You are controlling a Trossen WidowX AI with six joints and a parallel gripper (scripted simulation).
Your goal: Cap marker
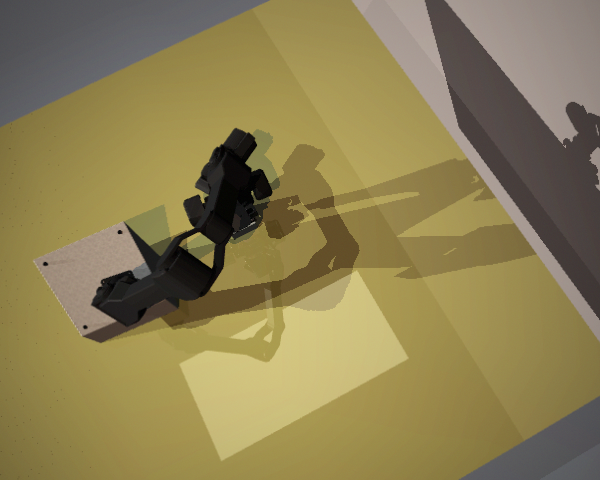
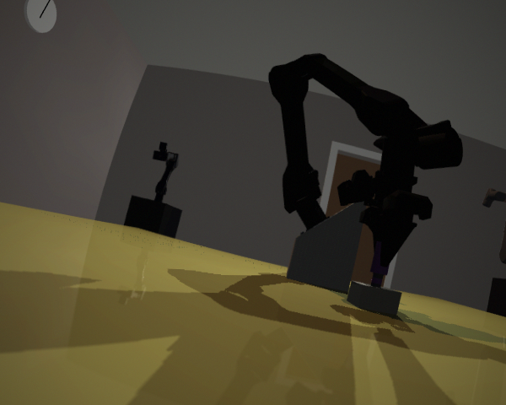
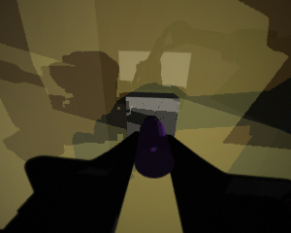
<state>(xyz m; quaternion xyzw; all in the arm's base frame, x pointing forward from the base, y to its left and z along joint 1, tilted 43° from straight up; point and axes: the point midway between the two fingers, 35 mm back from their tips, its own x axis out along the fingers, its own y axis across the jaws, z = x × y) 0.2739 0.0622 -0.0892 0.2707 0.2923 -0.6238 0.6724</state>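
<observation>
The dark marker lies right at my gripper tip. The rest, counted from my gripper tip: purple cap (1 cm above); grey holder block (5 cm below).
</observation>
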